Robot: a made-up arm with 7 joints. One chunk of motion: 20 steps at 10 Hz.
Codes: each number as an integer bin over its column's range. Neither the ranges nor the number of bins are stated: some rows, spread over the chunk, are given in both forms.
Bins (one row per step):
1: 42 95 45 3 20 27 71
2: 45 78 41 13 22 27 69
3: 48 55 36 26 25 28 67
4: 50 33 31 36 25 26 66
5: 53 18 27 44 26 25 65
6: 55 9 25 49 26 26 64
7: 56 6 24 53 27 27 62
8: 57 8 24 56 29 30 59
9: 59 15 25 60 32 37 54
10: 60 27 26 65 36 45 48
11: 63 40 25 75 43 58 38
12: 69 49 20 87 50 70 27
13: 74 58 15 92 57 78 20
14: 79 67 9 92 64 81 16
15: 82 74 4 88 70 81 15
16: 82 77 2 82 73 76 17
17: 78 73 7 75 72 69 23
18: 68 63 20 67 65 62 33
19: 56 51 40 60 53 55 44
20: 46 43 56 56 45 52 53
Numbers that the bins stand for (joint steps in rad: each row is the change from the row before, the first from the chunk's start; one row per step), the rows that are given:
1: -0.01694 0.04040 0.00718 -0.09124 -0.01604 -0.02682 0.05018
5: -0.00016 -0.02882 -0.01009 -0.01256 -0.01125 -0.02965 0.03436
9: 0.00899 -0.03152 -0.01201 0.01815 -0.00646 -0.01268 0.00536
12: 0.02424 -0.00095 -0.01681 0.06997 0.00790 0.03399 -0.06582
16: 0.04407 0.02422 -0.03408 0.06037 0.02625 0.04247 -0.09218
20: -0.01084 -0.00634 0.01774 0.01047 0.00391 0.00854 0.00273
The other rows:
2: -0.01236 0.02512 0.00334 -0.07205 -0.01444 -0.02682 0.04491
3: -0.00779 0.00444 -0.00145 -0.04710 -0.01205 -0.02540 0.03964
4: -0.00474 -0.01533 -0.00625 -0.02791 -0.01205 -0.02823 0.03700
6: 0.00289 -0.03691 -0.01201 -0.00296 -0.01125 -0.02823 0.03173
7: 0.00441 -0.03961 -0.01297 0.00472 -0.01045 -0.02682 0.02645
8: 0.00594 -0.03781 -0.01297 0.01047 -0.00886 -0.02258 0.01855
10: 0.01052 -0.02073 -0.01105 0.02775 -0.00327 -0.00136 -0.01045
11: 0.01509 -0.00904 -0.01201 0.04694 0.00231 0.01702 -0.03682
13: 0.03187 0.00714 -0.02161 0.07957 0.01348 0.04530 -0.08427
14: 0.03949 0.01523 -0.02736 0.07957 0.01907 0.04955 -0.09482
15: 0.04407 0.02153 -0.03216 0.07189 0.02386 0.04955 -0.09745
17: 0.03797 0.02063 -0.02928 0.04694 0.02545 0.03258 -0.07636
18: 0.02272 0.01164 -0.01681 0.03159 0.01987 0.02268 -0.05000
19: 0.00441 0.00085 0.00238 0.01815 0.01029 0.01278 -0.02100

